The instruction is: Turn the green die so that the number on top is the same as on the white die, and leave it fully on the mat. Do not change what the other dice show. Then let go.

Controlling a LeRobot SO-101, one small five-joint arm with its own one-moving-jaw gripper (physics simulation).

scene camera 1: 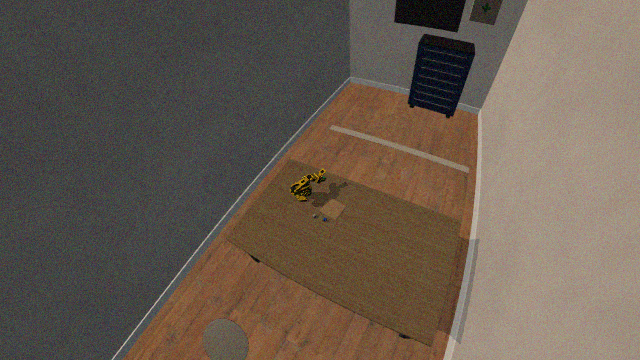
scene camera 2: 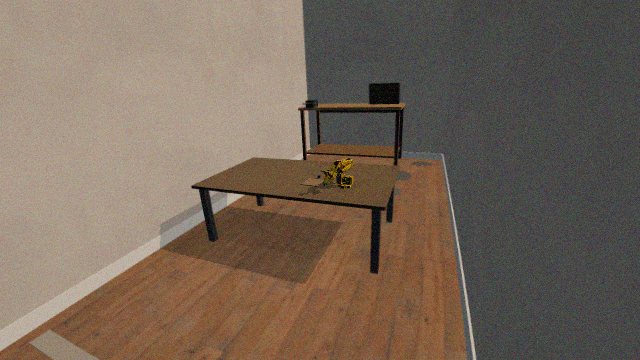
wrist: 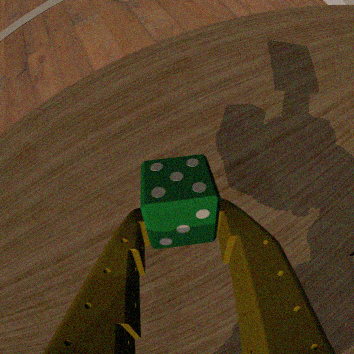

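Observation:
The green die is held between the jaw tips of my gripper. In the wrist view the jaws press on its left and right sides; its upper face in that picture shows five pips and the face below it three. The gripper is beyond the mat, on the far side from the other dice. The square tan mat lies on the table. The white die stands beside the mat; its top number is too small to read.
A blue die stands near the mat's edge, beside the white die. The brown table carries the arm; its far edge shows in the wrist view. The arm's shadow falls across the table near the mat.

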